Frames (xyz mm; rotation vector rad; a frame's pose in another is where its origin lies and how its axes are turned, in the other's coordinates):
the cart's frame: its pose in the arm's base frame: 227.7 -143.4 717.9 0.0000 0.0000 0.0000
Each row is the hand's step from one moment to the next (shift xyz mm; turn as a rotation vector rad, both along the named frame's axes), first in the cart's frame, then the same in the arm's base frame.
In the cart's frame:
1: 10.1 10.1 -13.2 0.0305 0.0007 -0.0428
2: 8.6 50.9 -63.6 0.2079 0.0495 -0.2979
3: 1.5 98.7 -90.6 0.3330 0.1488 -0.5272
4: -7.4 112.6 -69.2 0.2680 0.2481 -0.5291
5: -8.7 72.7 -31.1 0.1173 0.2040 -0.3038
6: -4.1 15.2 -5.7 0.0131 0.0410 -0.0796
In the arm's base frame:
1: 10.1 10.1 -13.2 0.0305 0.0007 -0.0428
2: 8.6 50.9 -63.6 0.2079 0.0495 -0.2979
3: 1.5 98.7 -90.6 0.3330 0.1488 -0.5272
4: -7.4 112.6 -69.2 0.2680 0.2481 -0.5291
5: -8.7 72.7 -31.1 0.1173 0.2040 -0.3038
6: -4.1 15.2 -5.7 0.0131 0.0410 -0.0796

